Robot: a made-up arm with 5 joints. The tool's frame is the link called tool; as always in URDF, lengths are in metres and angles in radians.
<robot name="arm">
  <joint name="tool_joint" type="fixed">
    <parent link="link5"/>
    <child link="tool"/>
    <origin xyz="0 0 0" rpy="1.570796 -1.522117 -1.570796"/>
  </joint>
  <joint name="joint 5" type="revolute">
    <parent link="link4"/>
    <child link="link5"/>
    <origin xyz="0.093 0.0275 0"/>
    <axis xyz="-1 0 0"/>
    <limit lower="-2.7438" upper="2.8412" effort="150" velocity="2.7"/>
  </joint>
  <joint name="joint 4" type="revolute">
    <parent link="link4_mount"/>
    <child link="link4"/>
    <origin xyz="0.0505 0 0.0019"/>
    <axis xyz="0 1 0"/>
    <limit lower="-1.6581" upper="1.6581" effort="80" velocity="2.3"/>
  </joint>
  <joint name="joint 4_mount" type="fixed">
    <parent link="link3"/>
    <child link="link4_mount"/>
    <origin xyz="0.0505 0 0.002"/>
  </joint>
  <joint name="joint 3" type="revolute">
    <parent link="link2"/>
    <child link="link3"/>
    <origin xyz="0.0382 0 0.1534"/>
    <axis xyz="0 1 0"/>
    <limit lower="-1.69" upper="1.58" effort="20" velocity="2.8"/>
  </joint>
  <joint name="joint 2" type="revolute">
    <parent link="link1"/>
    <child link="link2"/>
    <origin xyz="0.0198 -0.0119 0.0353"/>
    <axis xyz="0 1 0"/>
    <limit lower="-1.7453" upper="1.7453" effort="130" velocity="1"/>
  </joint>
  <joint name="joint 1" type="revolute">
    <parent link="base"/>
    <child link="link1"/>
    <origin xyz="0.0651 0 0.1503"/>
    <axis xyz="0 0 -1"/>
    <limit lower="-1.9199" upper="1.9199" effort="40" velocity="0.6"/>
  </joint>
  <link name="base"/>
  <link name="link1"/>
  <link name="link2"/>
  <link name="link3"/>
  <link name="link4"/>
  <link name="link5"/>
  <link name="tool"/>
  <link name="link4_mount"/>
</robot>
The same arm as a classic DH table. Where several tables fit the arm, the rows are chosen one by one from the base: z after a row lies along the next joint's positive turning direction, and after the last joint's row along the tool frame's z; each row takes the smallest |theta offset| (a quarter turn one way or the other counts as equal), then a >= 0, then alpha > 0; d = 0 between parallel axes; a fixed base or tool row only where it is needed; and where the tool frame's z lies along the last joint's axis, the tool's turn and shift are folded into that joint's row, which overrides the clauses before.
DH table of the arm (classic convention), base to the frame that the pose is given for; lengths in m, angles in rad. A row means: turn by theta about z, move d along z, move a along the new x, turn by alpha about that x. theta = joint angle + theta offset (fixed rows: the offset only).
base (fixed): theta offset 0  d 0  a 0.0651  alpha 3.1416
joint 1: theta offset 0  d -0.1856  a 0.0198  alpha 1.5708
joint 2: theta offset -1.3267  d 0  a 0.1581  alpha 0
joint 3: theta offset 1.2881  d 0  a 0.1011  alpha 0
joint 4: theta offset -1.5322  d 0.0156  a 0  alpha 1.5708
joint 5: theta offset -0.0487  d -0.093  a 0  alpha 0
Joint limits (rad, base to tool): -1.9199..1.9199 -1.7453..1.7453 -1.69..1.58 -1.6581..1.6581 -2.7438..2.8412

